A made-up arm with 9 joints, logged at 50 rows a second.
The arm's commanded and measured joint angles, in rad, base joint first. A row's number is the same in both.
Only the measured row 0 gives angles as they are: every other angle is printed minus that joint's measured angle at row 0.
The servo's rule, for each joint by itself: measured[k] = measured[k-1] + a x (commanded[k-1-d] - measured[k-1]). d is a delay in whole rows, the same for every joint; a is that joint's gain. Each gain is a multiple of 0.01, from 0.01 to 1. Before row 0 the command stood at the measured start. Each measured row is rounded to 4 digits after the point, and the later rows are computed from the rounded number. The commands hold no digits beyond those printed.
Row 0, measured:
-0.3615 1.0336 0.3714 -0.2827 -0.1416 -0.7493 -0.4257 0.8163 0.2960
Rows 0 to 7, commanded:
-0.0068 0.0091 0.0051 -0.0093 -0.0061 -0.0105 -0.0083 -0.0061 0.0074
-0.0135 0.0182 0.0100 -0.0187 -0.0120 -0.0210 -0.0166 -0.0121 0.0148
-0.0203 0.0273 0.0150 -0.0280 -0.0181 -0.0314 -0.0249 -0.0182 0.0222
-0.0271 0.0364 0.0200 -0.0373 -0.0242 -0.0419 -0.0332 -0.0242 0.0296
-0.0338 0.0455 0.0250 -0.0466 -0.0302 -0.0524 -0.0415 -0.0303 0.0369
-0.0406 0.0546 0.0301 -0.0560 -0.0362 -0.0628 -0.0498 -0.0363 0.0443
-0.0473 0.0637 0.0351 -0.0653 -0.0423 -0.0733 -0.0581 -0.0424 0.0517
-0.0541 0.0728 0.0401 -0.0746 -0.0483 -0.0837 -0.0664 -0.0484 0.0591
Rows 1 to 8, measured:
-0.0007 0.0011 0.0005 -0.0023 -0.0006 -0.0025 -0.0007 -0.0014 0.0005
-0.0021 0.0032 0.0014 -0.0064 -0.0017 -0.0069 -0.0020 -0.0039 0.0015
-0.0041 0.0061 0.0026 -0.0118 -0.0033 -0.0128 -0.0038 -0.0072 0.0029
-0.0066 0.0097 0.0042 -0.0182 -0.0054 -0.0198 -0.0062 -0.0111 0.0048
-0.0096 0.0140 0.0061 -0.0253 -0.0079 -0.0276 -0.0090 -0.0155 0.0070
-0.0130 0.0189 0.0083 -0.0330 -0.0107 -0.0360 -0.0123 -0.0203 0.0096
-0.0168 0.0243 0.0107 -0.0411 -0.0139 -0.0450 -0.0160 -0.0254 0.0125
-0.0209 0.0301 0.0133 -0.0495 -0.0173 -0.0543 -0.0200 -0.0307 0.0158
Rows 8 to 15, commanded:
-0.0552 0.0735 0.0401 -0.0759 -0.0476 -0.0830 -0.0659 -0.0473 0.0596
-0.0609 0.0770 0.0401 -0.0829 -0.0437 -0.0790 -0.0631 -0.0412 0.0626
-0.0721 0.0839 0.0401 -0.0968 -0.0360 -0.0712 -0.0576 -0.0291 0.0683
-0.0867 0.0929 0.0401 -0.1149 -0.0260 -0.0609 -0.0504 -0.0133 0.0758
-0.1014 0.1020 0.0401 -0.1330 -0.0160 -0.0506 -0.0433 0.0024 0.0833
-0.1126 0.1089 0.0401 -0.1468 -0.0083 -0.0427 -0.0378 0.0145 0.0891
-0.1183 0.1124 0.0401 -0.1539 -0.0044 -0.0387 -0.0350 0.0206 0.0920
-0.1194 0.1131 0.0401 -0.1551 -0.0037 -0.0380 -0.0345 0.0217 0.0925
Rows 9 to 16, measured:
-0.0247 0.0353 0.0157 -0.0561 -0.0203 -0.0612 -0.0237 -0.0345 0.0189
-0.0287 0.0403 0.0179 -0.0628 -0.0226 -0.0655 -0.0269 -0.0360 0.0220
-0.0335 0.0455 0.0199 -0.0713 -0.0239 -0.0669 -0.0294 -0.0344 0.0252
-0.0394 0.0512 0.0217 -0.0822 -0.0241 -0.0655 -0.0311 -0.0295 0.0287
-0.0462 0.0573 0.0234 -0.0949 -0.0233 -0.0619 -0.0321 -0.0222 0.0325
-0.0535 0.0635 0.0249 -0.1079 -0.0218 -0.0573 -0.0326 -0.0138 0.0365
-0.0606 0.0694 0.0263 -0.1194 -0.0201 -0.0528 -0.0328 -0.0059 0.0404
-0.0671 0.0746 0.0275 -0.1283 -0.0185 -0.0492 -0.0329 0.0004 0.0440

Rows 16 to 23, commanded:
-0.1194 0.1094 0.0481 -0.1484 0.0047 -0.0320 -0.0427 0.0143 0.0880
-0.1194 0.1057 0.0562 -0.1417 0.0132 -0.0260 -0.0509 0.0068 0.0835
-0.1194 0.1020 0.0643 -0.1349 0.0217 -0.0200 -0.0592 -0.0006 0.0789
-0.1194 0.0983 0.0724 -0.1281 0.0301 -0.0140 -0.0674 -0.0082 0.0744
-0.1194 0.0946 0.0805 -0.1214 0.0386 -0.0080 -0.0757 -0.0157 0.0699
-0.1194 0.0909 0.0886 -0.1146 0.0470 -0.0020 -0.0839 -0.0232 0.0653
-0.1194 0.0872 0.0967 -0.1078 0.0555 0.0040 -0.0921 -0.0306 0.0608
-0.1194 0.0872 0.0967 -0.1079 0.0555 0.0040 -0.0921 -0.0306 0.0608
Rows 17 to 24, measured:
-0.0729 0.0788 0.0294 -0.1333 -0.0162 -0.0451 -0.0337 0.0036 0.0471
-0.0780 0.0820 0.0318 -0.1354 -0.0133 -0.0405 -0.0351 0.0043 0.0496
-0.0826 0.0844 0.0347 -0.1353 -0.0098 -0.0356 -0.0370 0.0032 0.0517
-0.0866 0.0861 0.0381 -0.1335 -0.0058 -0.0304 -0.0394 0.0006 0.0533
-0.0902 0.0871 0.0419 -0.1305 -0.0014 -0.0250 -0.0423 -0.0031 0.0545
-0.0934 0.0876 0.0461 -0.1265 0.0034 -0.0195 -0.0456 -0.0077 0.0553
-0.0963 0.0876 0.0507 -0.1218 0.0086 -0.0139 -0.0493 -0.0130 0.0557
-0.0988 0.0876 0.0548 -0.1183 0.0133 -0.0096 -0.0527 -0.0170 0.0561

